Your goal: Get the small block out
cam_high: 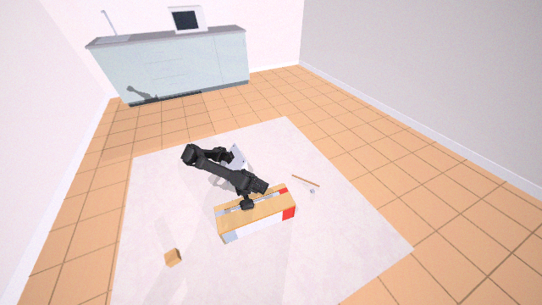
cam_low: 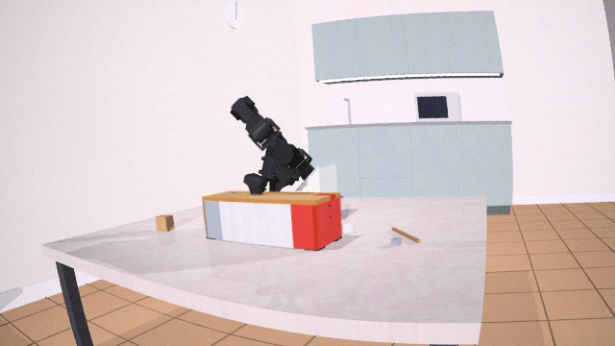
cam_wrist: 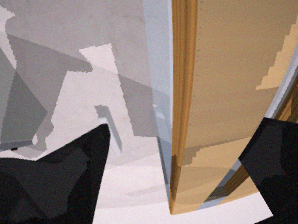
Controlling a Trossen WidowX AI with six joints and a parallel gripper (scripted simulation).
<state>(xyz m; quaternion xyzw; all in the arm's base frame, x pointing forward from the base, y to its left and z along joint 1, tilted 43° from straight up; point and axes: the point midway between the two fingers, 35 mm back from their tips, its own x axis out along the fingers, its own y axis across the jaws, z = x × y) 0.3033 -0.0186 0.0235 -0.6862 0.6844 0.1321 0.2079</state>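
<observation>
The blue block is 5 cm ahead of my gripper tip and 2 cm to the right of it. From my gripper tip the other things lie so: tan cube 9 cm ahead, 37 cm to the right, 6 cm below; then box 4 cm ahead, 6 cm to the left, 2 cm below; then grey piece 8 cm ahead, 42 cm to the left, 8 cm below.
</observation>
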